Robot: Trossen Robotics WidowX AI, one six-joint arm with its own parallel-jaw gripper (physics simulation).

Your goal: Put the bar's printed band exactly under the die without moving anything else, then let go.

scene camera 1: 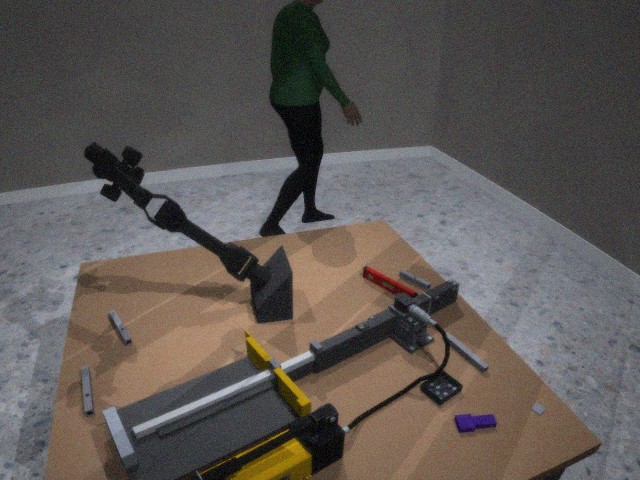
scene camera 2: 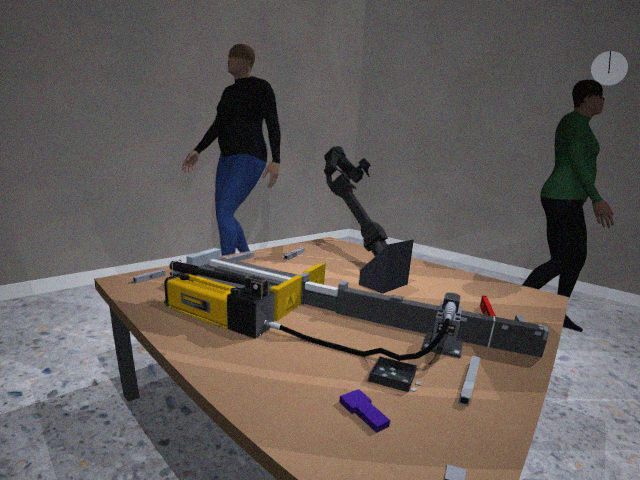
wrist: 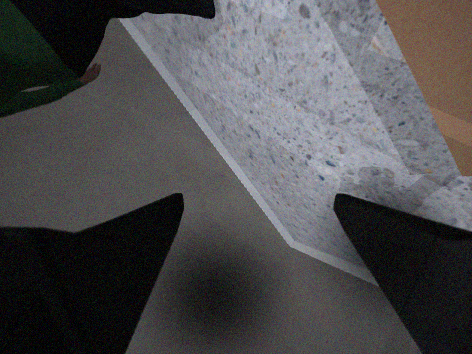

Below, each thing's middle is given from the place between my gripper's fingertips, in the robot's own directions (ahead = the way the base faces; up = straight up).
Scene:
The yellow and black pump unit (scene camera 1: 316, 439) is 990 mm ahead of my hand, 390 mm to the left of it and 280 mm below it. Also, from my hand: purple piece (scene camera 2: 356, 401): 930 mm ahead, 910 mm to the left, 340 mm below.

